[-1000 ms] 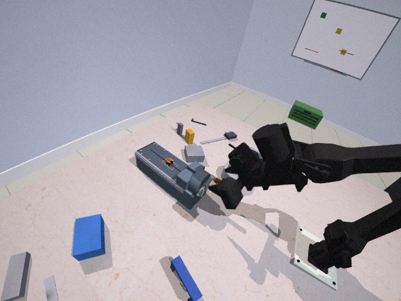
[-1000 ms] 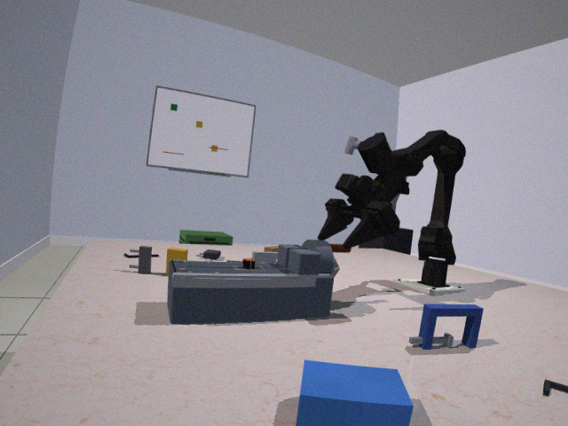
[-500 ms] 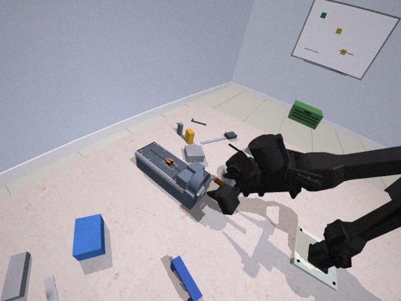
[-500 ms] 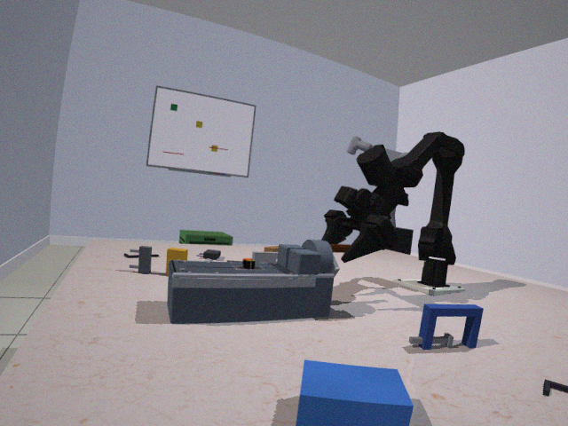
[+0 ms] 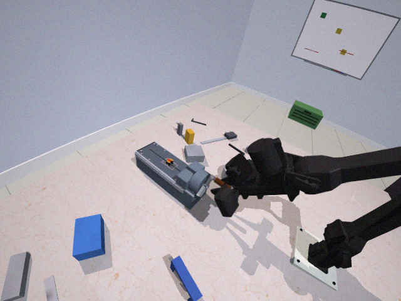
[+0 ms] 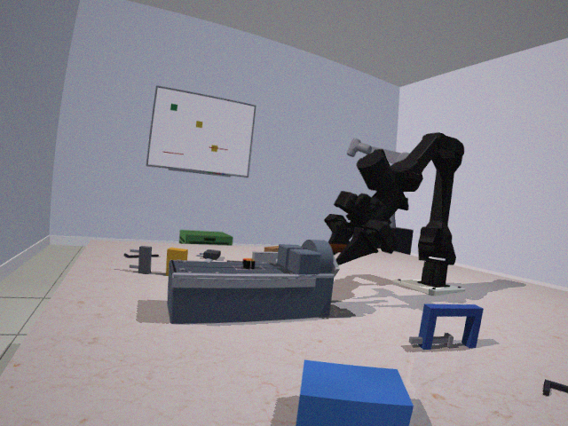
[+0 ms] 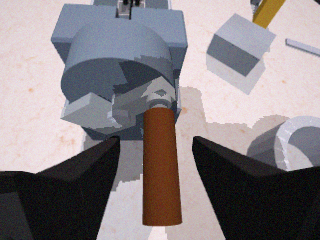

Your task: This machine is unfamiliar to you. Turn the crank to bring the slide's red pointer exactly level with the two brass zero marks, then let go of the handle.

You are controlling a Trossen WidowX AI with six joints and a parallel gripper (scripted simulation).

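Right now my gripper tip is 20 mm past the brown crank handle and 20 mm below it. The rest, counted from my gripper tip: blue bracket (70 mm behind, 230 mm to the left, 50 mm below); then red pointer (170 mm ahead, 20 mm to the left); then grey block (180 mm ahead, 140 mm to the right, 70 mm below).
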